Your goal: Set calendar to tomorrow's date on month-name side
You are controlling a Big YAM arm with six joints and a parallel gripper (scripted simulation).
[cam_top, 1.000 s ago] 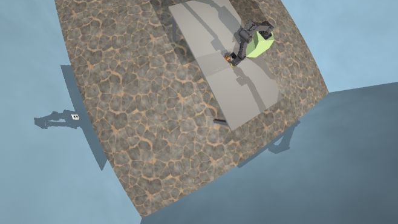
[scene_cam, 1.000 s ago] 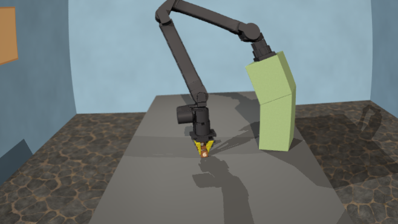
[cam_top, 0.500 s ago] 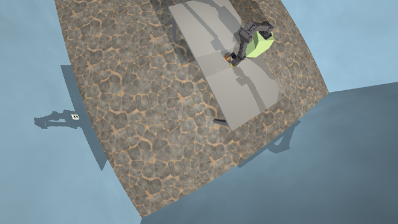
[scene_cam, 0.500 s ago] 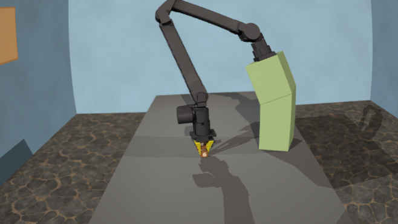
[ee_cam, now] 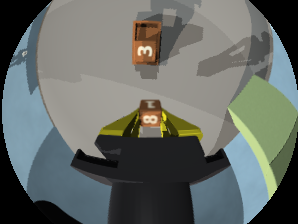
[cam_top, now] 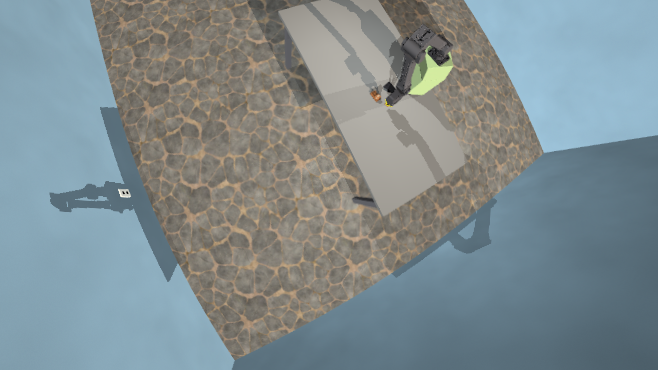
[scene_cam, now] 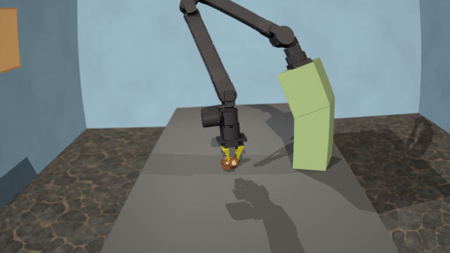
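The calendar tray is 1 cm ahead of my hand, 10 cm to the right of it and 6 cm below it. Also, from my hand: brown number cube: right at my hand.
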